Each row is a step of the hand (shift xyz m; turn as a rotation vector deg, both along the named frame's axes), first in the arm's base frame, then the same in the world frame.
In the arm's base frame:
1: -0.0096 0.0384 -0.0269 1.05 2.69 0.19
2: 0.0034 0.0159 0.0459 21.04 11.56 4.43
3: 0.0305 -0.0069 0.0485 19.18 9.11 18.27
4: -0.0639 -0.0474 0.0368 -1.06 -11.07 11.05
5: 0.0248 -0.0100 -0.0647 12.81 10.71 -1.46
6: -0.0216 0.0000 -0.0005 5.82 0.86 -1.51
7: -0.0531 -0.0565 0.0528 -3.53 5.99 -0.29
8: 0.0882 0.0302 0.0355 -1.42 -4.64 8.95
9: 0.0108 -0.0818 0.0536 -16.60 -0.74 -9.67
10: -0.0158 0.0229 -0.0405 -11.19 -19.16 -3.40
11: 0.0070 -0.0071 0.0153 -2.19 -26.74 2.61
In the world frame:
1: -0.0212 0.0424 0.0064 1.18 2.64 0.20
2: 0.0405 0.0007 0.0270 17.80 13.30 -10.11
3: 0.0554 -0.0161 -0.0005 27.22 6.25 -2.19
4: -0.0163 -0.0679 0.0530 6.42 -14.01 2.88
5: -0.0376 0.0161 -0.0568 8.11 12.84 -7.10
6: -0.0133 -0.0039 0.0165 2.42 2.38 -5.03
7: 0.0014 -0.0794 0.0499 -1.45 4.98 4.63
8: 0.0852 0.0334 -0.0396 5.50 -7.44 4.25
9: 0.0365 -0.0910 -0.0080 -17.66 -0.74 7.57
10: -0.0379 0.0312 -0.0013 -12.23 -18.82 0.39
11: 0.0152 -0.0102 0.0002 -3.24 -26.07 -6.02

